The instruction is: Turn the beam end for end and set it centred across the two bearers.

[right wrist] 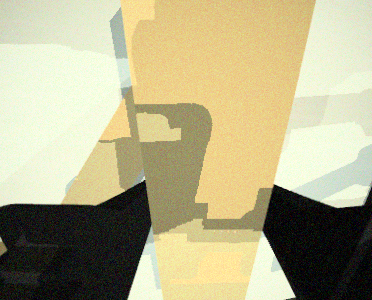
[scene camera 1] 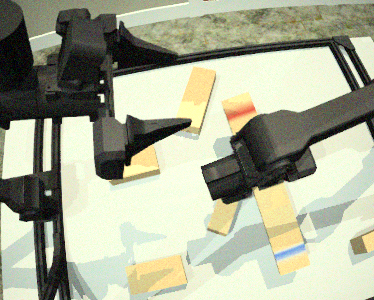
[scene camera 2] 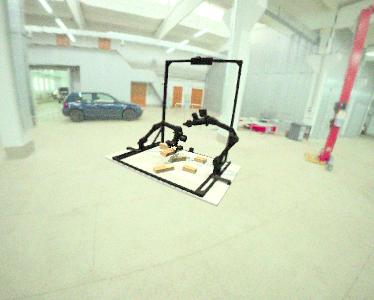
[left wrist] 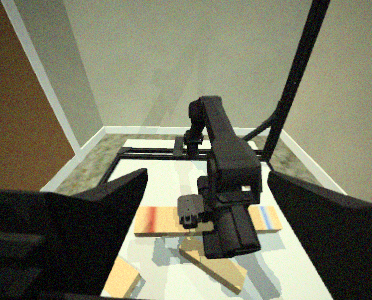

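Seen in the pictures: left gripper, fingertip midpoint: (scene camera 1: 183, 86) (scene camera 2: 185, 123) (left wrist: 207, 175); right gripper, fingertip midpoint: (right wrist: 201, 179) (left wrist: 207, 223); left arm's base, link origin: (scene camera 1: 45, 209) (scene camera 2: 216, 173); right arm's base, link origin: (scene camera 2: 141, 148) (left wrist: 192, 152).
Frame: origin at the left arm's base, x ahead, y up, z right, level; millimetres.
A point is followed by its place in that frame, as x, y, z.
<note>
The long wooden beam (scene camera 1: 277, 210) @[516, 83, 112] (left wrist: 167, 220) @[491, 103, -64] (right wrist: 225, 65) @[503, 100, -26] has a red band toward the top and a blue band toward the bottom in scene camera 1. In the left wrist view, red is left and blue right. My right gripper (scene camera 1: 264, 175) @[514, 54, 40] (scene camera 2: 172, 145) @[514, 54, 40] (left wrist: 207, 223) @[514, 54, 40] (right wrist: 201, 179) @[514, 54, 40] is shut on the beam's middle part. The beam is low over the table; its exact height is unclear. My left gripper (scene camera 1: 183, 88) @[366, 383, 2] (scene camera 2: 187, 123) @[366, 383, 2] is open and empty, high above the table. Several plain blocks lie around; I cannot tell which are the two bearers.
A narrow block (scene camera 1: 224, 218) @[416, 25, 95] (left wrist: 215, 265) @[423, 25, 55] (right wrist: 95, 172) @[426, 25, 46] lies beside the beam, partly hidden in scene camera 1. Other blocks are at the top (scene camera 1: 198, 95) @[421, 19, -219], below my left gripper (scene camera 1: 142, 167), bottom left (scene camera 1: 157, 275) @[256, 19, 189] and right edge (scene camera 1: 367, 242) @[716, 44, 228]. A black frame (scene camera 1: 240, 48) @[577, -1, -373] borders the table.
</note>
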